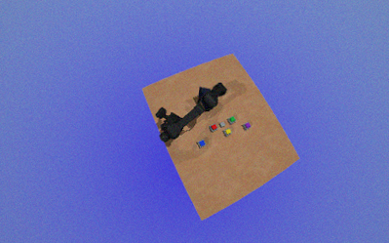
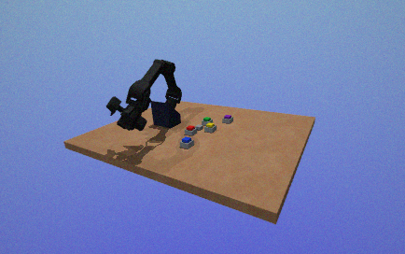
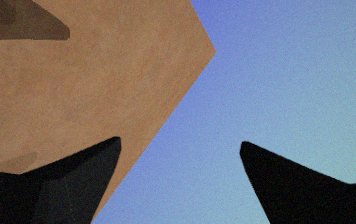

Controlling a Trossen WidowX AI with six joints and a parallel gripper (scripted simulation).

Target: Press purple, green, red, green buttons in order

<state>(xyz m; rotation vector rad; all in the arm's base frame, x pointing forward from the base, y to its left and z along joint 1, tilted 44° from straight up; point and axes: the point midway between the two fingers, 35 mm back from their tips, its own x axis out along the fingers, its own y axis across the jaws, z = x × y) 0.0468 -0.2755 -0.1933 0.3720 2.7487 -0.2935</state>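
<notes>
Right now my gripper tip is 53 cm to the right of the purple button, 28 cm short of it and 10 cm above it. From my gripper tip the other things lie so: blue button 28 cm ahead, 16 cm to the left, 10 cm below; then small grey block 35 cm to the left, 20 cm ahead, 12 cm below; then red button 28 cm to the left, 20 cm ahead, 10 cm below.
</notes>
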